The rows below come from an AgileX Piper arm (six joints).
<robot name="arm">
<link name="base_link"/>
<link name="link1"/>
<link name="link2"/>
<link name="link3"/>
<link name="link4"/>
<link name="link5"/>
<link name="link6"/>
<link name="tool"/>
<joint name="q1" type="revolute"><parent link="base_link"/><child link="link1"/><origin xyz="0 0 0.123" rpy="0 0 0"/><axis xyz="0 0 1"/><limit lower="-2.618" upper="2.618"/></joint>
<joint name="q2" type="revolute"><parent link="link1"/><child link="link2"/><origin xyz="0 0 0" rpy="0 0 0"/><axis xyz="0 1 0"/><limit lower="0" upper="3.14"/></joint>
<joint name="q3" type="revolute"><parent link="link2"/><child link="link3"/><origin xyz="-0.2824 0 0.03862" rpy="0 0 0"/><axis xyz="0 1 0"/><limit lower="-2.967" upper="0"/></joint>
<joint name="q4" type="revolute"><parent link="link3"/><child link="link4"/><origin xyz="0.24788 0 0.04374" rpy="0 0 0"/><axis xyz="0.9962 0 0.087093"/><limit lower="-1.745" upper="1.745"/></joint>
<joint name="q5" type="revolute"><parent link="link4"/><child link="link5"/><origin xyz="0 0 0" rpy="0 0 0"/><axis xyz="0 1 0"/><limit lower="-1.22" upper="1.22"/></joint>
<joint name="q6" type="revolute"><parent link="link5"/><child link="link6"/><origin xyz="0.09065 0 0.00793" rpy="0 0 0"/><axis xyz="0.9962 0 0.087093"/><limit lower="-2.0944" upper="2.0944"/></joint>
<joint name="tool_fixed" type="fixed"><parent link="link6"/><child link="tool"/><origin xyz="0 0 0" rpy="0 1.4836 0"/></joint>
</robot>
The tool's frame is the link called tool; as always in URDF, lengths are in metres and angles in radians.
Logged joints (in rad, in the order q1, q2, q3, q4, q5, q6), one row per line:
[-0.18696 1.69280 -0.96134 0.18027 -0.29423 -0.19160]
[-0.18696 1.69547 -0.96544 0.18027 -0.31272 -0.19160]
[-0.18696 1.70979 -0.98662 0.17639 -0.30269 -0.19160]
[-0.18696 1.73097 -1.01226 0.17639 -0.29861 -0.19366]
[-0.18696 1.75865 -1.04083 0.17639 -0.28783 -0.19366]
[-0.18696 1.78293 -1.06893 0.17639 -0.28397 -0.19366]
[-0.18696 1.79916 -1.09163 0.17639 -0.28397 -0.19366]
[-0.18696 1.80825 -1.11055 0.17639 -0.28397 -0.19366]
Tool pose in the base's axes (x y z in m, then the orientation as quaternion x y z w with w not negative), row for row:
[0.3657 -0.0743 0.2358 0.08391 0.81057 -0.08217 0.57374]
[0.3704 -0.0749 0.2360 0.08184 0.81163 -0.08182 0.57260]
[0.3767 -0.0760 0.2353 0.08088 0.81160 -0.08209 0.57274]
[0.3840 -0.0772 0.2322 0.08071 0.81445 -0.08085 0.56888]
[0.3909 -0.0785 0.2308 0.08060 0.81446 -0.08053 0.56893]
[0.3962 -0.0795 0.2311 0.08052 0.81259 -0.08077 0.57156]
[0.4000 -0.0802 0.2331 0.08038 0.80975 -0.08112 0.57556]
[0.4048 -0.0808 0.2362 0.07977 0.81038 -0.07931 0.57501]
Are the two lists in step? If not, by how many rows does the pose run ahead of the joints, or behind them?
The pose runs 1 row ahead of the joints: the pose in row i belongs to the joints in row i + 1.
